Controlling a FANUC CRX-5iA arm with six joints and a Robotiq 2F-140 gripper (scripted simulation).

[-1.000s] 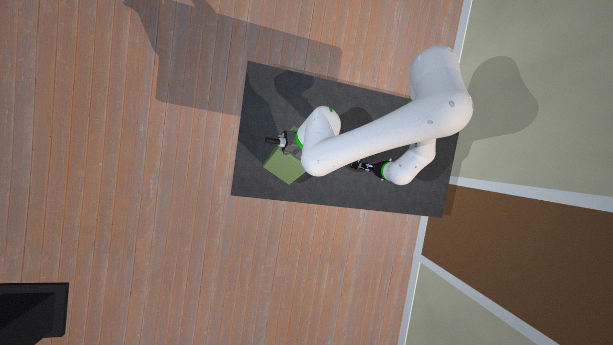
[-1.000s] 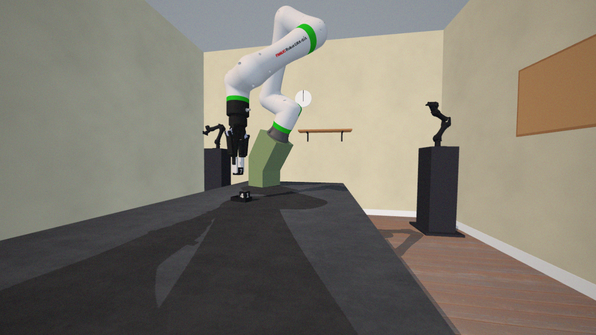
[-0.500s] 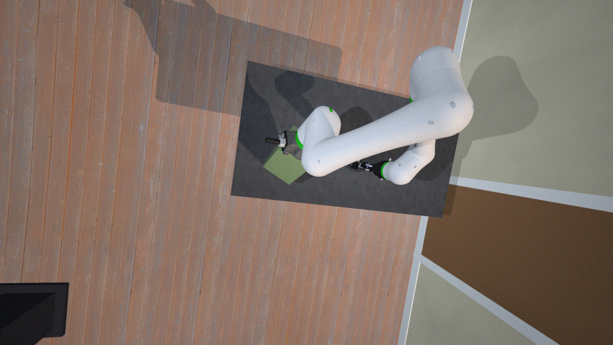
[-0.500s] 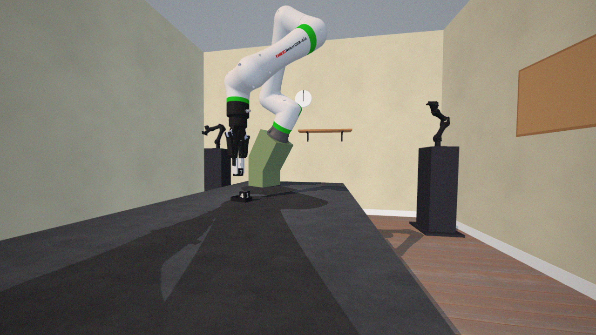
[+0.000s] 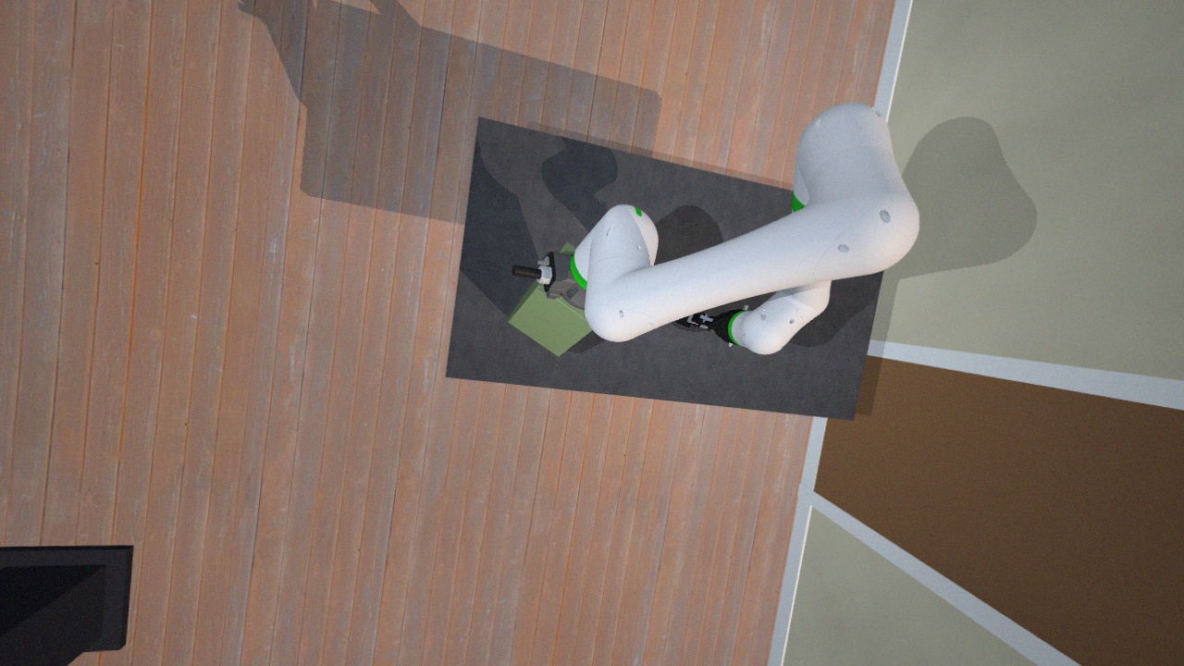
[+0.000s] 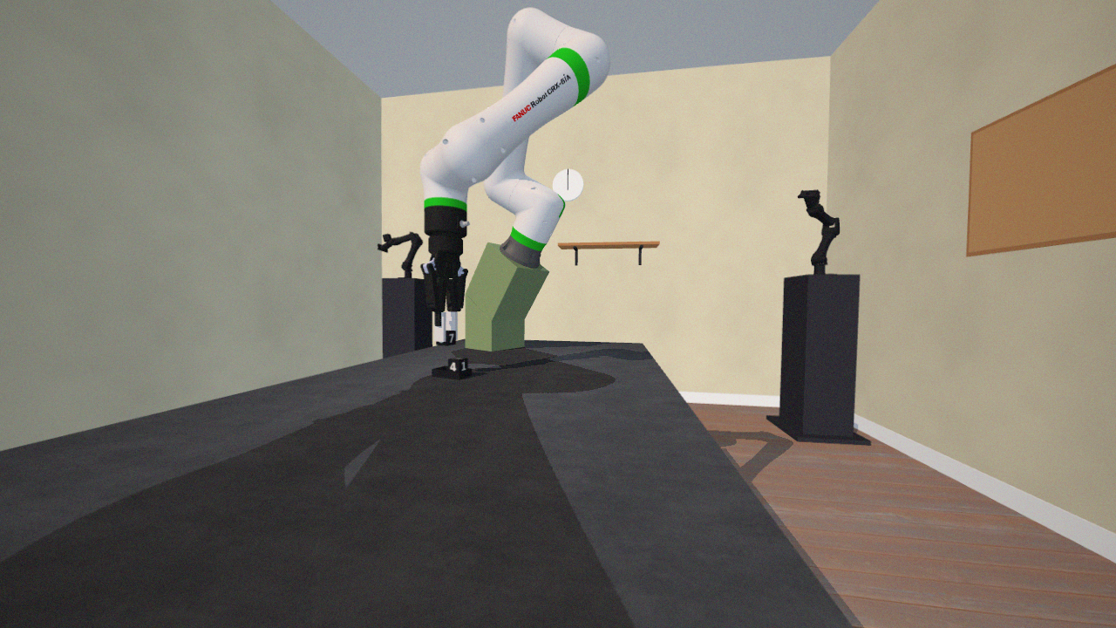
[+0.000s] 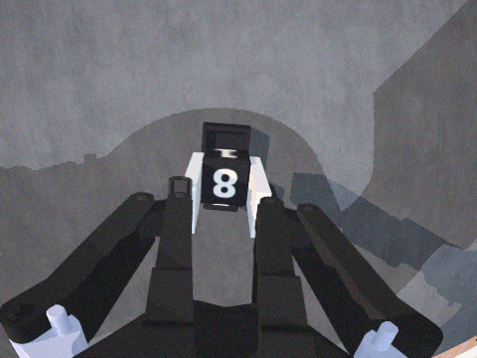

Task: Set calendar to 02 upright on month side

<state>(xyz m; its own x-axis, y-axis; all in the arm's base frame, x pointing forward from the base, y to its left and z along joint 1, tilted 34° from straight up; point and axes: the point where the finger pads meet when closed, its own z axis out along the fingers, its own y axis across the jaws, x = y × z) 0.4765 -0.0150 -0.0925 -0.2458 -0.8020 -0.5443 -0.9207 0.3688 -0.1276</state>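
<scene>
Now: hand 1 cm short of the black number cube, 3 cm to the right of it and 9 cm above it. Round my hand: black tray 2 cm to the left, 10 cm below.
</scene>
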